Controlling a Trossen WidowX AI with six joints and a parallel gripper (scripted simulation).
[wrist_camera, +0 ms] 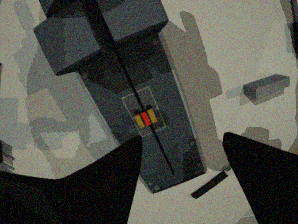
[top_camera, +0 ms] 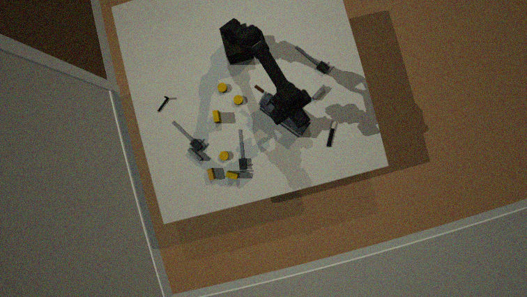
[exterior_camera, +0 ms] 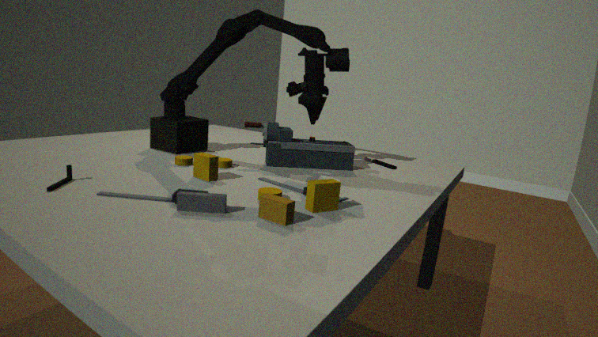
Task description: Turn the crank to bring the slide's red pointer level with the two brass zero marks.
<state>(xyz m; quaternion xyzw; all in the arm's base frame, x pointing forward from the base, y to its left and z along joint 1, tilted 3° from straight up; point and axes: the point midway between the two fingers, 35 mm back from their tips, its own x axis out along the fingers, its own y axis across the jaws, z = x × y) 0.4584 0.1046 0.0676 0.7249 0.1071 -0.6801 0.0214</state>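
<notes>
Right now the slide is 10 mm ahead of my gripper tip, 20 mm to the right of it and 50 mm below it. From my gripper tip the other things lie so: black l-shaped key: 350 mm behind, 590 mm to the right, 120 mm below; then black bar: 180 mm ahead, 180 mm to the left, 130 mm below; then brown crank handle: 160 mm behind, 90 mm to the right, 20 mm below.
</notes>
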